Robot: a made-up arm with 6 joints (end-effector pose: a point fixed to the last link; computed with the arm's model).
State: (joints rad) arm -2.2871 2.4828 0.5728 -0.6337 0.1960 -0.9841
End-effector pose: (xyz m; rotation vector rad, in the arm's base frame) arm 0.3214 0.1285 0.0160 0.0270 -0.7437 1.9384
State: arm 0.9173 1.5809 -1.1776 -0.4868 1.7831 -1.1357
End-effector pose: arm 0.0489 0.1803 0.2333 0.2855 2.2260 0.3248
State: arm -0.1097 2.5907 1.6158 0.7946 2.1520 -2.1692
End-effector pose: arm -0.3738 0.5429 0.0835 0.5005 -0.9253 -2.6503
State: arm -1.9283 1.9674 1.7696 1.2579 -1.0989 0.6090
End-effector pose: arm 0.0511 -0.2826 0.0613 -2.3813 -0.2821 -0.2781
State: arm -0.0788 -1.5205 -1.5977 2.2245 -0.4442 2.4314
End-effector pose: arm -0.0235 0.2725 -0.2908 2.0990 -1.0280 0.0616
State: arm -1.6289 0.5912 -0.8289 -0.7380 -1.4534 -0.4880
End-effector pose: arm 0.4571 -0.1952 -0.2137 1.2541 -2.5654 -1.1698
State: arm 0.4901 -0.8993 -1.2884 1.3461 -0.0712 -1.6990
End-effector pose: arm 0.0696 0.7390 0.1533 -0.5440 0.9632 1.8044
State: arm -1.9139 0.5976 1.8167 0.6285 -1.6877 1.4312
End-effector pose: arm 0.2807 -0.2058 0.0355 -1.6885 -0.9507 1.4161
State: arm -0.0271 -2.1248 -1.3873 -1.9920 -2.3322 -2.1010
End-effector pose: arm -0.3913 0.4696 0.5458 0.1687 -1.0663 2.6247
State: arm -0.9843 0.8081 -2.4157 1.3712 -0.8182 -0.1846
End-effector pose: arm -0.0038 0.4113 0.2144 2.0676 1.8415 1.0354
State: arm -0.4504 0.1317 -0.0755 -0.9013 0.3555 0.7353
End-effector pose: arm 0.2542 0.2244 0.4015 -1.3601 -0.7349 0.3160
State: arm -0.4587 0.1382 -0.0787 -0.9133 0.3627 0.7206
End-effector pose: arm 0.2579 0.2275 0.4038 -1.3798 -0.7215 0.3139
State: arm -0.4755 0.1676 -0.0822 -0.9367 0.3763 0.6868
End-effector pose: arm 0.2682 0.2337 0.4078 -1.4191 -0.6729 0.3080
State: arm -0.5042 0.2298 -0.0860 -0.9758 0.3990 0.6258
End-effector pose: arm 0.2891 0.2442 0.4127 -1.4855 -0.5754 0.2949
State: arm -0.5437 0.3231 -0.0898 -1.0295 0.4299 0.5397
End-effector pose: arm 0.3217 0.2578 0.4158 -1.5763 -0.4339 0.2730
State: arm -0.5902 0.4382 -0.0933 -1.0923 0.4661 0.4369
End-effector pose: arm 0.3642 0.2713 0.4133 -1.6819 -0.2652 0.2421
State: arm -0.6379 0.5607 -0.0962 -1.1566 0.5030 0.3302
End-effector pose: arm 0.4114 0.2812 0.4039 -1.7885 -0.0918 0.2055
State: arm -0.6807 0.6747 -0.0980 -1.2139 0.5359 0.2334
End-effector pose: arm 0.4558 0.2854 0.3894 -1.8821 0.0647 0.1685
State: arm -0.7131 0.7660 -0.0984 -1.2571 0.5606 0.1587
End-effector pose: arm 0.4908 0.2846 0.3742 -1.9516 0.1872 0.1378
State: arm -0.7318 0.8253 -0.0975 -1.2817 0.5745 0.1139
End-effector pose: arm 0.5121 0.2815 0.3630 -1.9910 0.2661 0.1188
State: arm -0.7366 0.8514 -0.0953 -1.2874 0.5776 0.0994
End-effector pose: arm 0.5194 0.2783 0.3581 -2.0008 0.3018 0.1125
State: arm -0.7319 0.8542 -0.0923 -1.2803 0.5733 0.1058
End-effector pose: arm 0.5173 0.2760 0.3580 -1.9907 0.3074 0.1152
